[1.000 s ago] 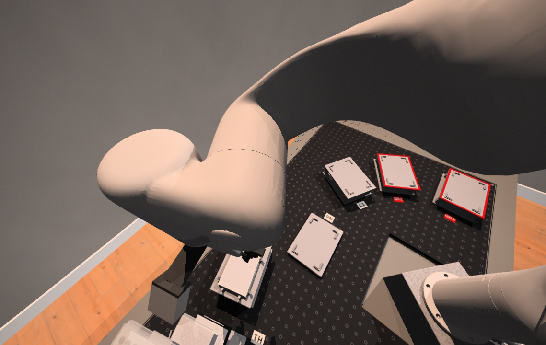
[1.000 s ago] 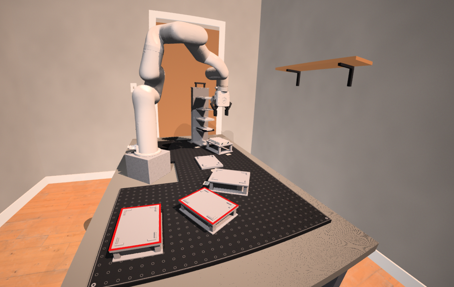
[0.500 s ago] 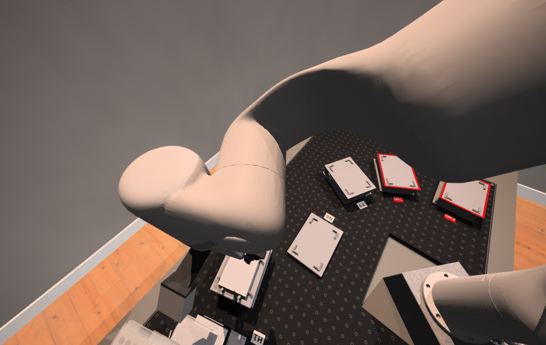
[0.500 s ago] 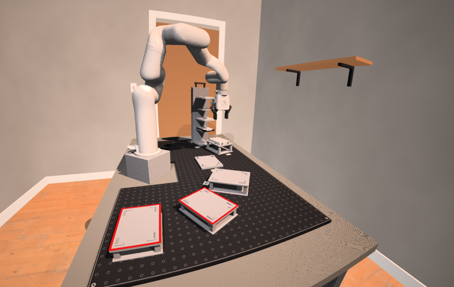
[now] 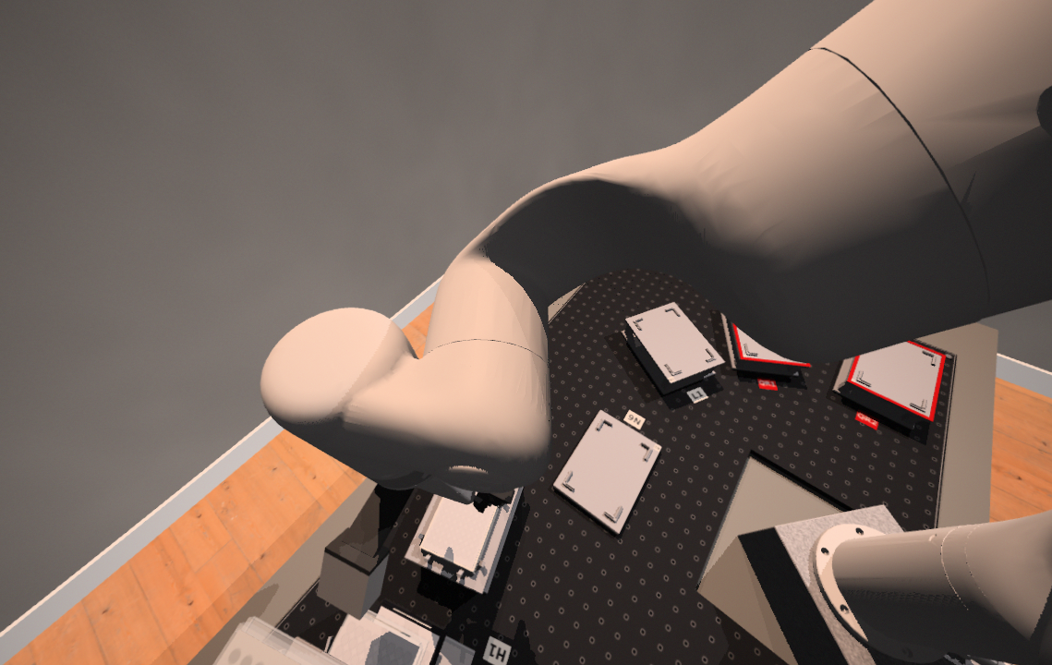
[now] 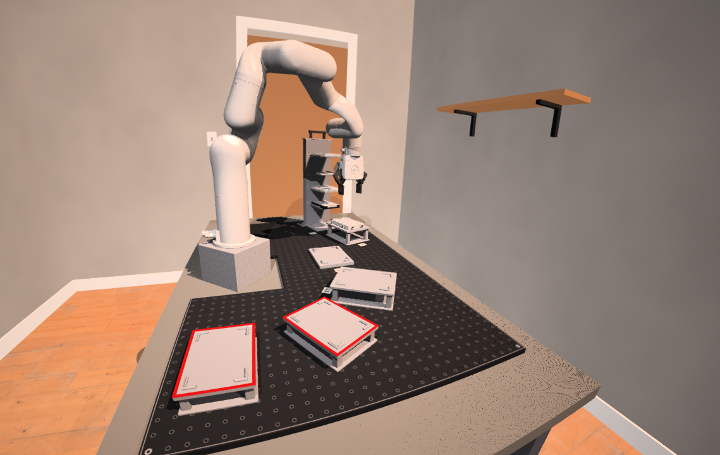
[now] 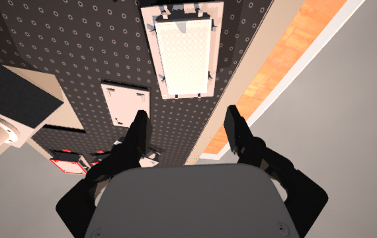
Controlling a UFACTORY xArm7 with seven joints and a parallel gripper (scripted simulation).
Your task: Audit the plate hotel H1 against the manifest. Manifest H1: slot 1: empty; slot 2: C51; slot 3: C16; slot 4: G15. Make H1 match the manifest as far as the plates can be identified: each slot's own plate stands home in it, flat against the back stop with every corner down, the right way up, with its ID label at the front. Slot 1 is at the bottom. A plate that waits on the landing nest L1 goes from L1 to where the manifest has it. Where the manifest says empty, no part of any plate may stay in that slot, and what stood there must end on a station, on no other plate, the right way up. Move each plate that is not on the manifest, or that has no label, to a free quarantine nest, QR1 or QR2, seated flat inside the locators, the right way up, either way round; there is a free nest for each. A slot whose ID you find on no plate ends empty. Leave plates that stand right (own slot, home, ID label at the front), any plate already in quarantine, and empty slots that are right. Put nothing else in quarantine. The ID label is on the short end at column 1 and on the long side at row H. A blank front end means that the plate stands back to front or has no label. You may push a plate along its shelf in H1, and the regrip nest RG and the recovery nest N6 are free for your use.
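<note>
Right now my hand is 14 cm above the white well plate and 1 cm to the right of it. The rest, counted from my hand: regrip nest RG: 15 cm below, 1 cm to the left; clear plate labelled C51: 19 cm to the left, 6 cm behind, 1 cm below; dark plate: 19 cm to the left, 9 cm below, 6 cm behind.
</note>
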